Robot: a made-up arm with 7 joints. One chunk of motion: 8 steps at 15 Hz.
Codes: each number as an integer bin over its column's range. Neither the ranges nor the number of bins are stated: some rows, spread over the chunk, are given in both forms.
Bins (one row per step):
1: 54 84 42 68 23 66
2: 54 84 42 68 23 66
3: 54 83 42 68 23 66
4: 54 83 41 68 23 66
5: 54 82 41 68 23 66
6: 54 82 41 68 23 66
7: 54 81 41 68 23 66
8: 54 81 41 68 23 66
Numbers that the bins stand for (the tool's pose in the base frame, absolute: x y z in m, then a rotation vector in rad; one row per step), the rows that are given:
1: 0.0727 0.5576 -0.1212 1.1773 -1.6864 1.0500
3: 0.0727 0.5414 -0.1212 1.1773 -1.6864 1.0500
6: 0.0727 0.5253 -0.1374 1.1773 -1.6864 1.0500
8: 0.0727 0.5091 -0.1374 1.1773 -1.6864 1.0500
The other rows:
2: 0.0727 0.5576 -0.1212 1.1773 -1.6864 1.0500
4: 0.0727 0.5414 -0.1374 1.1773 -1.6864 1.0500
5: 0.0727 0.5253 -0.1374 1.1773 -1.6864 1.0500
7: 0.0727 0.5091 -0.1374 1.1773 -1.6864 1.0500

